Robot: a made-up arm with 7 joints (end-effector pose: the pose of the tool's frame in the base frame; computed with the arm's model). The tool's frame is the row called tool.
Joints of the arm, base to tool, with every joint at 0 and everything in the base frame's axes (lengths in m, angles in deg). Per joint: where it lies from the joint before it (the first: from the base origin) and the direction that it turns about. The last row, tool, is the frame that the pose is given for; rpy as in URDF.
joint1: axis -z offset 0 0 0.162
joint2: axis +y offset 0 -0.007 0.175
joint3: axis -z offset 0 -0.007 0.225
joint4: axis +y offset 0 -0.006 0.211
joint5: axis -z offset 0 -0.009 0.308
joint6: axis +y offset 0 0 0.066
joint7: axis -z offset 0 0 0.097
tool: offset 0 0 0 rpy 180 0 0
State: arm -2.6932 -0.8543 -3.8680 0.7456 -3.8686 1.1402 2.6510
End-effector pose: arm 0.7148 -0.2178 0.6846 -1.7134 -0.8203 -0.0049
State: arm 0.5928 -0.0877 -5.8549 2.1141 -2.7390 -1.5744 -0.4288
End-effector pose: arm 0.0772 -0.2641 0.5227 -0.2270 0.5852 -1.3040
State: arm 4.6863 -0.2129 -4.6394 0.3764 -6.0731 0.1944 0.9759
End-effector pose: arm 0.2072 -0.2095 1.1761 2.4038 -1.6075 -0.9312
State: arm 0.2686 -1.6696 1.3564 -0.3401 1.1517 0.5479 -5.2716
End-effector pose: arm -0.8024 0.3276 0.1632 0.2537 0.9342 0.0344
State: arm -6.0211 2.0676 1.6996 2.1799 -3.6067 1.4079 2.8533
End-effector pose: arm 0.1923 -0.4368 0.2942 0.6342 -1.9840 -1.6523
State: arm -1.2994 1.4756 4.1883 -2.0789 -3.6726 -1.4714 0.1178
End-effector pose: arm 0.4331 0.2279 0.2097 1.8605 -0.6033 -1.0318
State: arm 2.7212 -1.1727 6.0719 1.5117 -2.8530 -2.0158 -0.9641
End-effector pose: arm 0.2006 0.0705 0.7923 1.1009 0.3224 2.3191
